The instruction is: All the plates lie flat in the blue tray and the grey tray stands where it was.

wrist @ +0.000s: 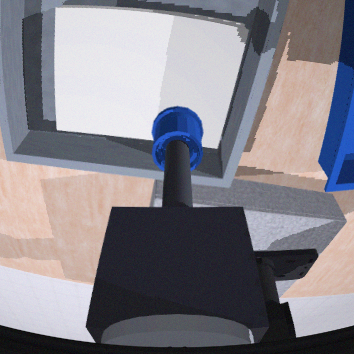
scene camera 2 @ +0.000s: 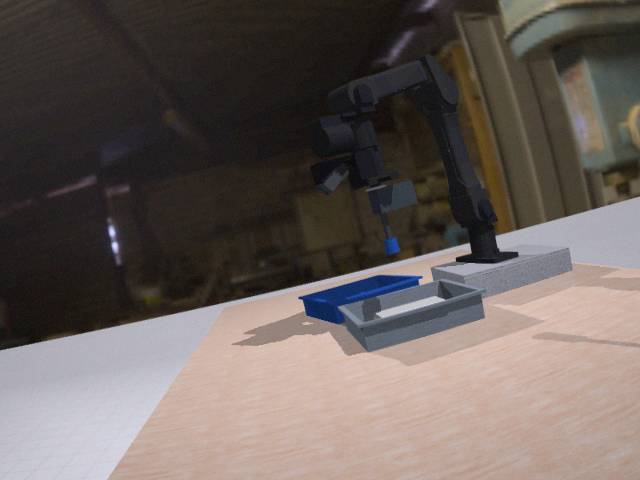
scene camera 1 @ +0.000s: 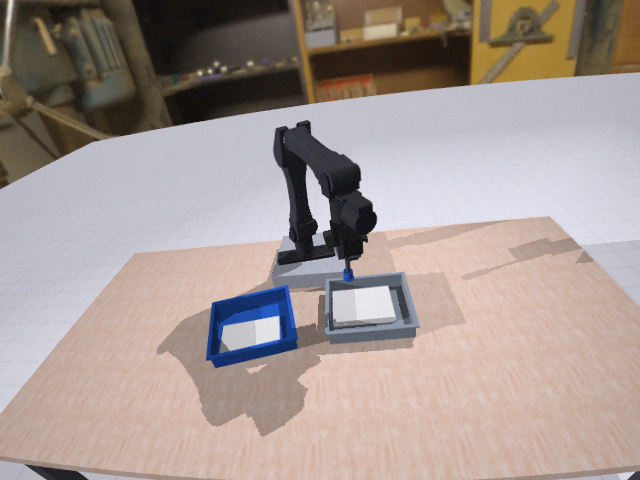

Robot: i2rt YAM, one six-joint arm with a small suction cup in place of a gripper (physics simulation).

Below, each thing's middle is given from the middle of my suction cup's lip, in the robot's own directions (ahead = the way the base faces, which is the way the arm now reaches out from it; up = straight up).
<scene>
My suction cup is now 1 cm short of the grey tray point(scene camera 2: 463, 304), 5 cm to the right of it and 12 cm above it. From my suction cup the other things lie so: blue tray point(scene camera 1: 273, 302) (1 cm ahead, 29 cm to the right, 12 cm below).
</scene>
